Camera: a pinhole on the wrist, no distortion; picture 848 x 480 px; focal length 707.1 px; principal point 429.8 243.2 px. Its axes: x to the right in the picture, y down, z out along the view. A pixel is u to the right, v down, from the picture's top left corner.
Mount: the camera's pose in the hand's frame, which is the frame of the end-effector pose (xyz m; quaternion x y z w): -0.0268 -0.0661 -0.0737 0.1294 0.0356 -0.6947 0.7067
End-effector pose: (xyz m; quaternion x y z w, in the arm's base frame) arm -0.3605 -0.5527 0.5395 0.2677 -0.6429 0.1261 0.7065
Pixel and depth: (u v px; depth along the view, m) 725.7 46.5 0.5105
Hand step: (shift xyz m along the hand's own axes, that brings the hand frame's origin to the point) -0.2267 -0.3927 0.3503
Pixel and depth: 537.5 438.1 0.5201
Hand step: 0.0505 -0.2638 0.4286
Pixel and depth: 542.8 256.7 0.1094
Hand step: -0.0383 -0.1085 0.0280
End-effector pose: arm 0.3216 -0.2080 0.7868 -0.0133 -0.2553 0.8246 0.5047
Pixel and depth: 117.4 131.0 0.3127
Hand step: -0.1209 -0.0044 0.2529
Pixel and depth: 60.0 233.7 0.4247
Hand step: -0.0946 0.0512 0.3860
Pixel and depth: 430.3 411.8 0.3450
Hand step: 0.0101 -0.1464 0.2698
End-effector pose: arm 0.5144 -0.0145 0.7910 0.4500 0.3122 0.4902 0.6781
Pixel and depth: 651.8 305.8 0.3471
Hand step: -0.0378 -0.2527 0.2399
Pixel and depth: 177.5 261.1 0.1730
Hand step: -0.0469 -0.0463 0.1079
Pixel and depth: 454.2 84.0 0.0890
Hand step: -0.0581 -0.0898 0.0087
